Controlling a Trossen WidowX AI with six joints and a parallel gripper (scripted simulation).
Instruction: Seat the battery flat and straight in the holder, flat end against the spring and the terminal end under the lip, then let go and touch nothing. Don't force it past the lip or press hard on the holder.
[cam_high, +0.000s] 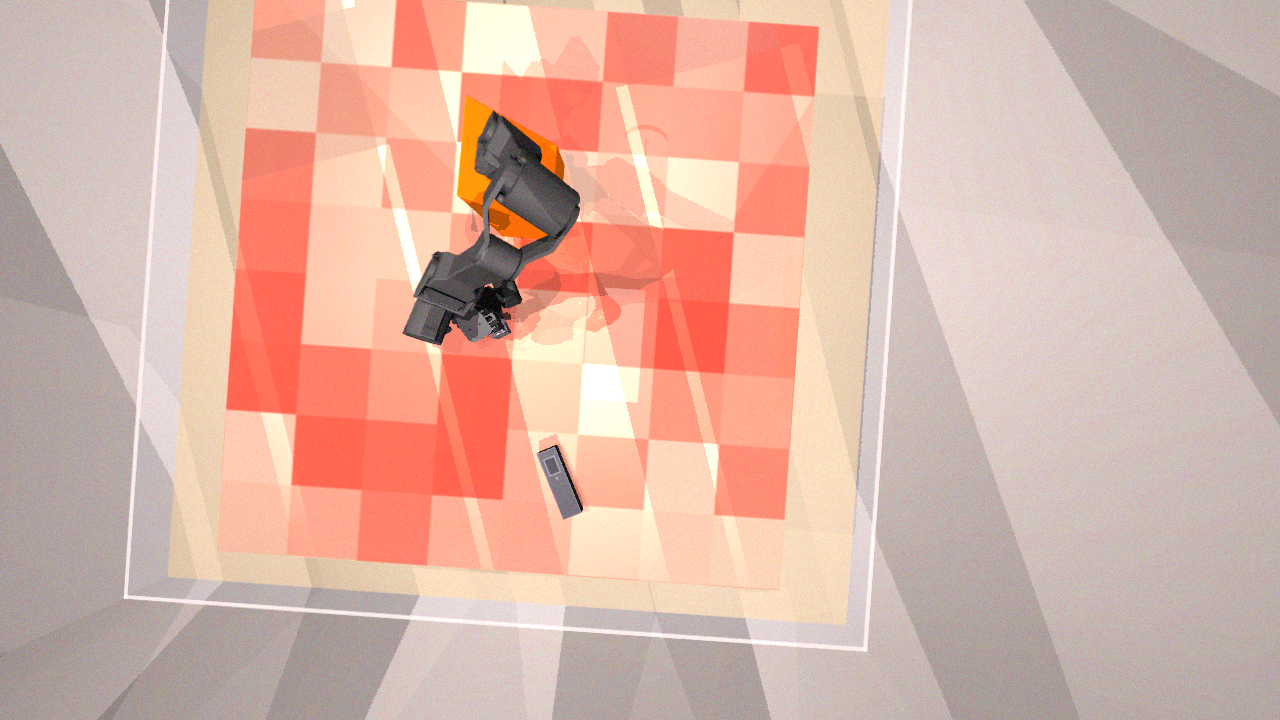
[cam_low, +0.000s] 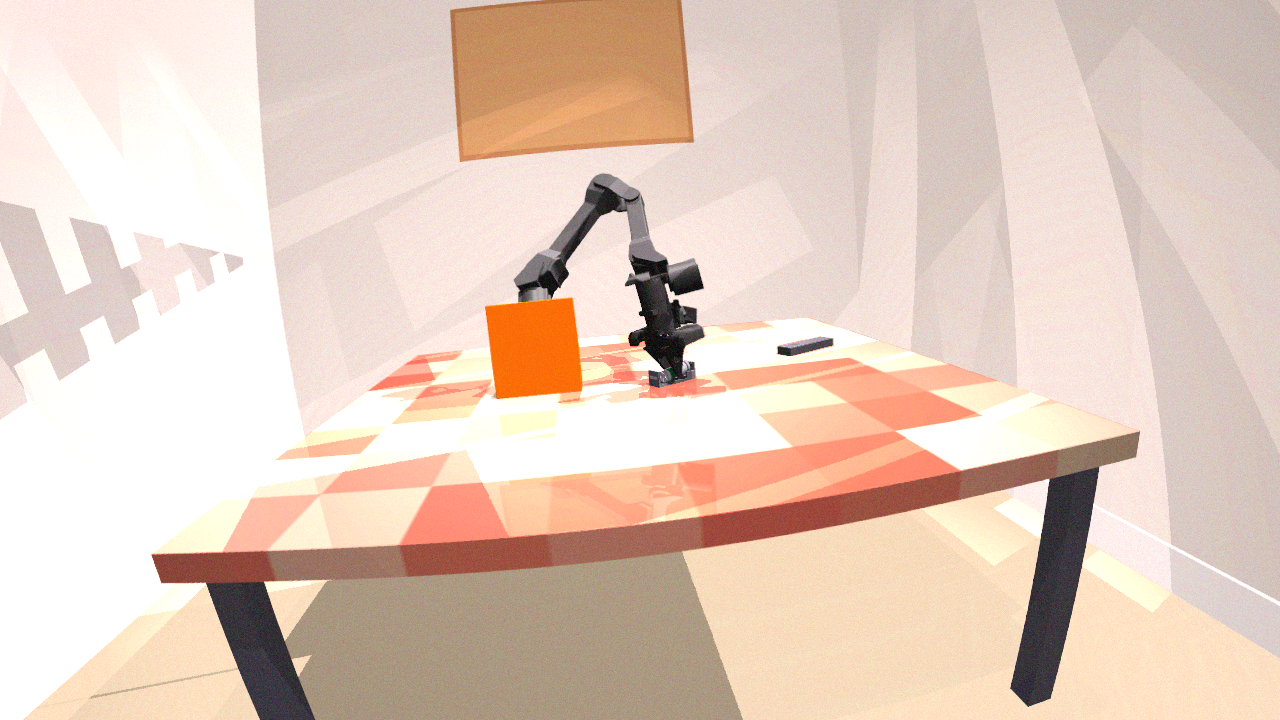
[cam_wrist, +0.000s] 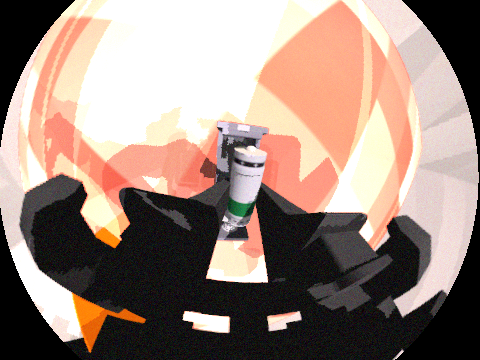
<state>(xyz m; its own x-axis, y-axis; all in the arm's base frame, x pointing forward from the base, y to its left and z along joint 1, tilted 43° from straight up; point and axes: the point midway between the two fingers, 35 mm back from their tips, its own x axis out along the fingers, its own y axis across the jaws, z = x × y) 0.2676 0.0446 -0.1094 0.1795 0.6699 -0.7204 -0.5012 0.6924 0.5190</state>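
The battery is 1 cm above my gripper tip.
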